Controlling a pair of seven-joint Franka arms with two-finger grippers.
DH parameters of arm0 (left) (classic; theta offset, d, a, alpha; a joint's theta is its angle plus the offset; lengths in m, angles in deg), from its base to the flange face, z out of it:
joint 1: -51.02 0.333 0 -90
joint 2: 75.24 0 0 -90
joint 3: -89.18 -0.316 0.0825 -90
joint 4: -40.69 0 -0.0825 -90
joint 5: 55.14 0.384 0 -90
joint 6: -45.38 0 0.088 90
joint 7: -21.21 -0.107 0 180
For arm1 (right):
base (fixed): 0 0 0 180
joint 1: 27.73 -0.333 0 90
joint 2: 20.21 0 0 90
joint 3: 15.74 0.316 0.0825 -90
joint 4: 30.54 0 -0.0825 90
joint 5: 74.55 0.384 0 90
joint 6: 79.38 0 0.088 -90
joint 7: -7.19 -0.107 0 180
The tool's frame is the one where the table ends.
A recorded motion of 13 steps. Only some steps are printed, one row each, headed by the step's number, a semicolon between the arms.
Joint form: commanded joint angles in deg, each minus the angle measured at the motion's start. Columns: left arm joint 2, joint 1, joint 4, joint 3, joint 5, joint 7, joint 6; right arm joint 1, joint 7, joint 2, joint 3, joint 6, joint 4, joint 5.
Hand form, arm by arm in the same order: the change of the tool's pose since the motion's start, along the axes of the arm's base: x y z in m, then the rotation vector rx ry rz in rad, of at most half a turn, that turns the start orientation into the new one. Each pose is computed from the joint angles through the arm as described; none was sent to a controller.
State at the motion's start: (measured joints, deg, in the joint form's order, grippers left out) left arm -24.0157 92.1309 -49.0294 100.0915 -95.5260 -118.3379 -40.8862; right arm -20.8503 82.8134 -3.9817 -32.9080 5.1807 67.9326 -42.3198
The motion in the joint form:
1: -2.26 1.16 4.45 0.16 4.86 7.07 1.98; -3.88 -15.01 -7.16 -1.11 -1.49 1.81 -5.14
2: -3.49 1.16 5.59 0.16 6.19 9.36 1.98; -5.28 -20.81 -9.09 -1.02 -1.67 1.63 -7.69
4: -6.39 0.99 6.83 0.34 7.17 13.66 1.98; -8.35 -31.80 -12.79 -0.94 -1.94 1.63 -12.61
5: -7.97 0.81 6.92 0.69 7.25 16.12 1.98; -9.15 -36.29 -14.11 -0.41 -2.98 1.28 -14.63
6: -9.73 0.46 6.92 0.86 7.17 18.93 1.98; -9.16 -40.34 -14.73 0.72 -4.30 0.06 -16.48
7: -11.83 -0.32 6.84 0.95 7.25 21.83 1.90; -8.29 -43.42 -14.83 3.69 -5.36 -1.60 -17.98
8: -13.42 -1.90 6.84 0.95 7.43 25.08 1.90; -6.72 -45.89 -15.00 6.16 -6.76 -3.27 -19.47
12: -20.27 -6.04 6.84 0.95 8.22 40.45 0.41; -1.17 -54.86 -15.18 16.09 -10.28 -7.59 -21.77
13: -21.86 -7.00 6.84 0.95 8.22 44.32 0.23; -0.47 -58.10 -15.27 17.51 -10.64 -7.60 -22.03
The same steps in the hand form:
1: 0.0108 0.0326 0.0439 0.1107 0.0558 -0.0029; -0.0189 0.0240 0.0526 -0.1230 0.1066 -0.1188
2: 0.0160 0.0403 0.0619 0.1574 0.0673 0.0030; -0.0221 0.0340 0.0702 -0.1860 0.1381 -0.1633
4: 0.0259 0.0470 0.0999 0.2234 0.0830 0.0284; -0.0302 0.0550 0.1010 -0.3055 0.1874 -0.2541
5: 0.0307 0.0446 0.1182 0.2457 0.0962 0.0427; -0.0346 0.0641 0.1137 -0.3523 0.2137 -0.2878
6: 0.0352 0.0413 0.1378 0.2691 0.1138 0.0612; -0.0363 0.0714 0.1266 -0.3982 0.2353 -0.3201
7: 0.0409 0.0340 0.1604 0.2994 0.1286 0.0749; -0.0335 0.0876 0.1385 -0.4386 0.2399 -0.3266
8: 0.0491 0.0186 0.1776 0.3273 0.1534 0.0773; -0.0340 0.0931 0.1509 -0.4742 0.2466 -0.3441
12: 0.0679 -0.0220 0.2522 0.4526 0.2635 0.1804; -0.0336 0.1288 0.1816 -0.5524 0.2712 -0.4022
13: 0.0707 -0.0328 0.2698 0.4751 0.2917 0.2098; -0.0344 0.1349 0.1821 -0.5705 0.2945 -0.4387

